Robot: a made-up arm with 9 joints.
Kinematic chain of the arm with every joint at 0, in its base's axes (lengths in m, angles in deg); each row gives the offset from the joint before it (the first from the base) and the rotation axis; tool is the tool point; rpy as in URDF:
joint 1: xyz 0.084 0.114 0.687 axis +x
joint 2: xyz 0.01 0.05 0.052 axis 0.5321 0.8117 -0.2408
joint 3: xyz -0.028 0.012 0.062 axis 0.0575 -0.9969 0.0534
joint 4: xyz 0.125 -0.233 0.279 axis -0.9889 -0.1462 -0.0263
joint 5: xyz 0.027 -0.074 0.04 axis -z
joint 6: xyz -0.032 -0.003 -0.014 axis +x
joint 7: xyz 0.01 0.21 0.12 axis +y
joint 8: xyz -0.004 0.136 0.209 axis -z
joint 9: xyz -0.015 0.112 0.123 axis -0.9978 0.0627 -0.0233
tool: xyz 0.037 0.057 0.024 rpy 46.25 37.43 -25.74
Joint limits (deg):
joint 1: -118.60..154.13
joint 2: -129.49..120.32
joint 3: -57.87..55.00
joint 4: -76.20..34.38
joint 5: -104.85..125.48
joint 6: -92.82..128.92
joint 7: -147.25..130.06
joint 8: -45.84..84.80
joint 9: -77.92..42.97
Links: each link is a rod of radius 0.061 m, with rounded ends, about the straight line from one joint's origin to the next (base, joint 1, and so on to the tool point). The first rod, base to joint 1, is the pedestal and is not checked.
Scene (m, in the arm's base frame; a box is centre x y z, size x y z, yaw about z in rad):
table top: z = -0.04
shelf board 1: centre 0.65 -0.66 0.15 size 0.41 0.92 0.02 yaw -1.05
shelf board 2: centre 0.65 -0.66 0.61 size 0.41 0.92 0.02 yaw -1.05
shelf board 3: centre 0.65 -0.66 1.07 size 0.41 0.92 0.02 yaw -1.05
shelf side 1: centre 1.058 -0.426 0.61 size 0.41 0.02 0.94 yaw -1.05
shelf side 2: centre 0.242 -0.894 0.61 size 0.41 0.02 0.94 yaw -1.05
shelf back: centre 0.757 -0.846 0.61 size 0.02 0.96 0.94 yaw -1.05
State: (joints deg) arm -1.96 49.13 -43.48 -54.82 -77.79 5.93 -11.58 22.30 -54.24
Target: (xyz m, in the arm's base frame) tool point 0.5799 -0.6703 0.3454
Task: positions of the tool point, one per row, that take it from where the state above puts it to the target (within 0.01 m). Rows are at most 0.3 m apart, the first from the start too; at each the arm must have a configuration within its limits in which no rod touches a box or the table.
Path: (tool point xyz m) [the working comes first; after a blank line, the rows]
Joints at the target: 10.28 55.70 -54.63 -47.84 -72.26 12.10 -5.17 24.56 -54.16
Straight joint move there: touches shelf board 2.

1: 0.3932 -0.7660 0.7856
2: 0.3490 -0.7226 0.7720
3: 0.3129 -0.6656 0.7671
4: 0.2841 -0.5974 0.7715
5: 0.2612 -0.5210 0.7847
6: 0.2418 -0.4392 0.8071
7: 0.3355 -0.4555 0.5646
8: 0.3964 -0.3504 0.3453
9: 0.4457 -0.4120 0.3114
10: 0.4908 -0.4787 0.2947
11: 0.5292 -0.5469 0.2954
12: 0.5591 -0.6124 0.3131
13: 0.5799 -0.6703 0.3453

